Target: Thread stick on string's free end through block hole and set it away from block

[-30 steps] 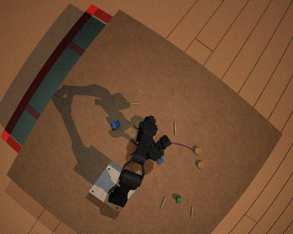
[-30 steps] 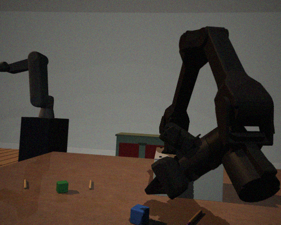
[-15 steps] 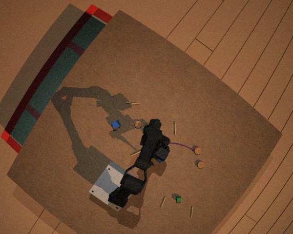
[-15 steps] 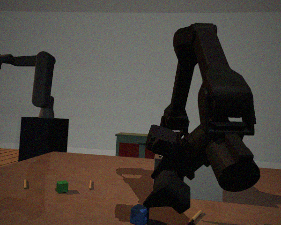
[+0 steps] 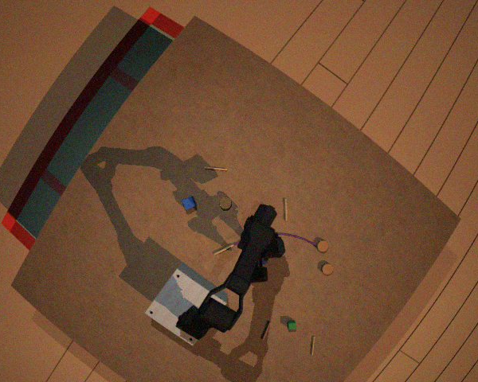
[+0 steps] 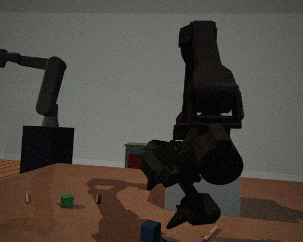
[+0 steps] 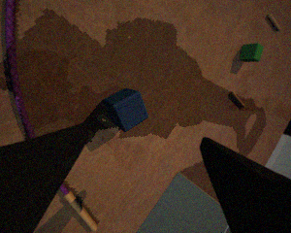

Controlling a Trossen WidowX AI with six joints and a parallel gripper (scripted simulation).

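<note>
Right now the thin wooden stick is 10 cm to the left of my gripper tip, 6 cm below it and 5 cm behind it. Round my gripper tip: green cube 26 cm to the right, 9 cm behind, 5 cm below; then round wooden button 19 cm ahead, 13 cm to the right, 5 cm below.
</note>
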